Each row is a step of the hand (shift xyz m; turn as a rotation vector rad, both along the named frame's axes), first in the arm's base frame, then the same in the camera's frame.
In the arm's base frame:
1: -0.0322 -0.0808 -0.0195 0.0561 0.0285 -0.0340
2: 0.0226 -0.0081 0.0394 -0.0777 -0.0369 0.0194
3: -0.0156 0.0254 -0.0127 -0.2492 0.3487 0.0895
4: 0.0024 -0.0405 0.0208 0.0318 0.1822 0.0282
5: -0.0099 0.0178 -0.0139 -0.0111 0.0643 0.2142
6: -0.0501 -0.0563 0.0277 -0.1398 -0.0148 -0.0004
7: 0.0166 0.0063 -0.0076 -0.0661 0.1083 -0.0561
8: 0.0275 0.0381 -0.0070 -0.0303 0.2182 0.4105
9: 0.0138 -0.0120 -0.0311 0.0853 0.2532 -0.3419
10: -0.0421 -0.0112 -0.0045 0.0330 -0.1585 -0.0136
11: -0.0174 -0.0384 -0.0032 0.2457 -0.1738 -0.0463
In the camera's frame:
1: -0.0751 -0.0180 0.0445 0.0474 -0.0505 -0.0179
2: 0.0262 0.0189 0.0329 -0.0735 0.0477 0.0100
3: -0.0025 0.0035 -0.0321 0.0264 0.2831 -0.3330
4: -0.0131 0.0066 0.0432 0.1326 0.0487 -0.1227
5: -0.0026 -0.0022 -0.0244 0.0977 0.1970 0.0420
6: -0.0599 0.0358 0.0397 -0.1160 0.0687 -0.0398
7: 0.0137 -0.0134 -0.0024 -0.0111 0.0130 -0.1377
8: 0.0395 -0.0112 -0.0239 0.2318 0.4041 0.0004
9: -0.0062 -0.0355 0.0006 0.0888 -0.2676 -0.3299
10: -0.0401 0.0155 -0.0085 -0.0649 -0.0648 0.1341
11: -0.0353 -0.0025 0.0232 0.0800 -0.2054 0.2100

